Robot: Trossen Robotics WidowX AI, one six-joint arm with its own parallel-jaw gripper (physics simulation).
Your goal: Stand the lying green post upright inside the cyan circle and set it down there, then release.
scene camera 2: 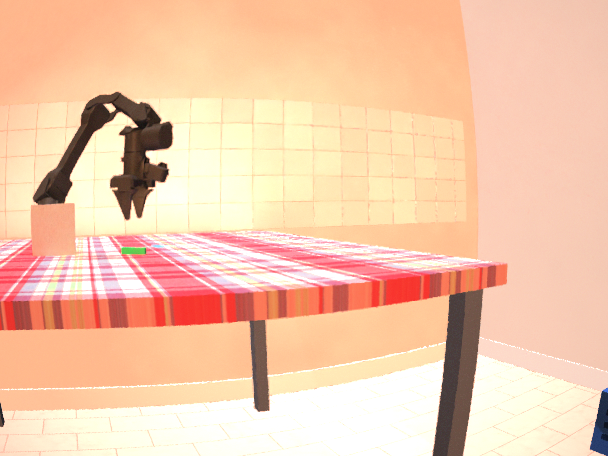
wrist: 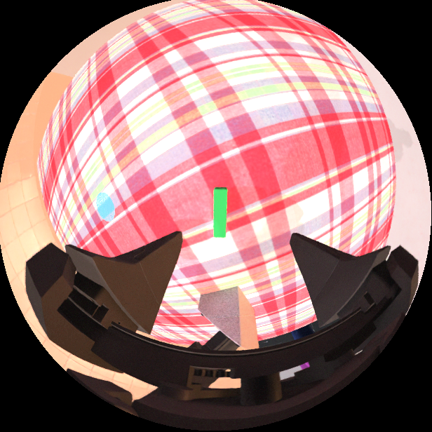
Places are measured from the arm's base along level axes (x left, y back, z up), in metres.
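Pixels of known places: gripper, fingertip midpoint: point(scene camera 2: 133, 219); arm's base at its link origin: point(scene camera 2: 47, 221).
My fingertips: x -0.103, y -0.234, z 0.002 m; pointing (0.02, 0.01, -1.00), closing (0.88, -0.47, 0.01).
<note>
For each thing: its top centre in the pictures, then the offset to it from my fingertips. "spot": a spot on its surface instead. Level surfaces: height alone.
- green post at its top centre: point(scene camera 2: 133, 247) dy +0.000, dx +0.019, dz -0.068 m
- flat cyan circle at a spot on its surface: point(scene camera 2: 158, 246) spot: dy -0.105, dx +0.212, dz -0.085 m
- checked cloth-patterned table at its surface level: dz -0.085 m
The green post point(scene camera 2: 134, 251) point(wrist: 220, 212) lies flat on the table. In the wrist view it lies lengthwise between the two fingers' directions, a little beyond their tips. The flat cyan circle point(scene camera 2: 158, 246) point(wrist: 105, 206) is on the table, to the left of the post in the wrist view and just behind and right of it in the scene view. My gripper point(scene camera 2: 133, 218) point(wrist: 239, 238) is open and empty. It points down and hangs above the post, well clear of the table.
The checked cloth-patterned table point(scene camera 2: 300, 280) point(wrist: 310, 165) bears everything. A pinkish block point(scene camera 2: 53, 230) point(wrist: 222, 310) stands under the arm's base at the left of the scene view. A tiled wall point(scene camera 2: 295, 165) rises behind the table. The table's right edge shows in the scene view.
</note>
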